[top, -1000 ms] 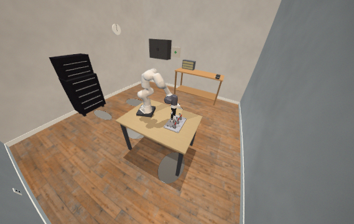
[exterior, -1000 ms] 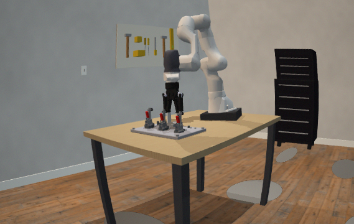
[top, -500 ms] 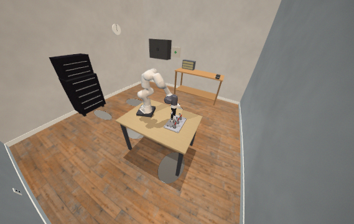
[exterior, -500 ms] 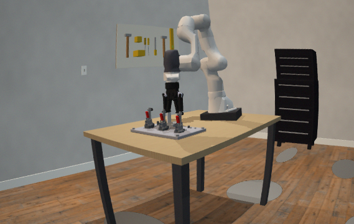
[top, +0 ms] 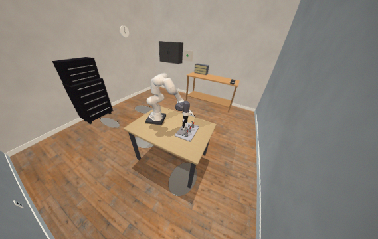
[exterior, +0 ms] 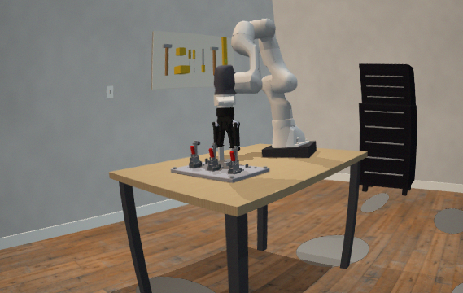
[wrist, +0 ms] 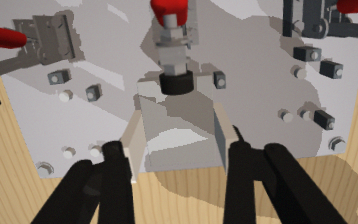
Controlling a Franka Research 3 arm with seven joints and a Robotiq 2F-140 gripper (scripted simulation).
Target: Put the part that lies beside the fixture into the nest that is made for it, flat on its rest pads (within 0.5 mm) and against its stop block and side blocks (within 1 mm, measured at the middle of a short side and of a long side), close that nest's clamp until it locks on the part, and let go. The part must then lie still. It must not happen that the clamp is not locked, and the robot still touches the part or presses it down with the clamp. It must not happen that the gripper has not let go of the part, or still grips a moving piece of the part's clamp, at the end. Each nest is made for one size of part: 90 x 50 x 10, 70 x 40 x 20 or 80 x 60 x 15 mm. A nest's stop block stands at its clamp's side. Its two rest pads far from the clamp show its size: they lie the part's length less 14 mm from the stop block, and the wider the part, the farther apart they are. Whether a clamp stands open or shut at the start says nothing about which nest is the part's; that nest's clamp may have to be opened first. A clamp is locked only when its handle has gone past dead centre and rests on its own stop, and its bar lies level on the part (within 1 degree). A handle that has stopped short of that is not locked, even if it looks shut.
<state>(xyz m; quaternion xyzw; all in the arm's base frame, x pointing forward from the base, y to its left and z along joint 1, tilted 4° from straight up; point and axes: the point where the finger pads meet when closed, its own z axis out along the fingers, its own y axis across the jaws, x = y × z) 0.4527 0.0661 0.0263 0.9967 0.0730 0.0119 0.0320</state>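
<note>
Now: hand 30 mm above the grey part. From my hand the other things lie so: grey fixture plate (50 mm below, 50 mm ahead); clamp (100 mm to the right, 90 mm ahead).
</note>
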